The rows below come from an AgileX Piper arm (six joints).
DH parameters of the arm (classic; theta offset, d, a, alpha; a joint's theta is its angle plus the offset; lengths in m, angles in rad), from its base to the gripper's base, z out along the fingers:
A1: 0 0.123 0 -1.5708
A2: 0.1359 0 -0.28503 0
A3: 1.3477 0 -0.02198 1.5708
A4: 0 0.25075 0 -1.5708
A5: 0 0 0 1.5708
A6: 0 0.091 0 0
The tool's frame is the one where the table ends.
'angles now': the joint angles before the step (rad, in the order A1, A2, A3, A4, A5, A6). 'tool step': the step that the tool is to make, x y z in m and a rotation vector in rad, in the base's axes. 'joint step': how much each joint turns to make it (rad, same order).
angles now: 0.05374 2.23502 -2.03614 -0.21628 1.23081 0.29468
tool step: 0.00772 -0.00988 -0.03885 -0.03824 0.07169 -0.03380
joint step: -0.01426 0.08255 0.00002 -0.04074 -0.00314 0.02768
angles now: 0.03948 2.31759 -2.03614 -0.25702 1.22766 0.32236
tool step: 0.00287 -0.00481 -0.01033 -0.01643 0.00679 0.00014
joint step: -0.00742 0.02241 0.00004 -0.01738 -0.01563 0.00001
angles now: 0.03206 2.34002 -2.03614 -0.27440 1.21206 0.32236
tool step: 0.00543 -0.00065 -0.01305 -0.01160 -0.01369 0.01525
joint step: 0.00000 0.02844 -0.00004 -0.01521 -0.04343 0.00000
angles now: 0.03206 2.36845 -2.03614 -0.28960 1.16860 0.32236
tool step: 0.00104 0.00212 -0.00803 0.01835 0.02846 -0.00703
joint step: 0.00106 0.02379 -0.01693 0.02182 0.02103 -0.00302
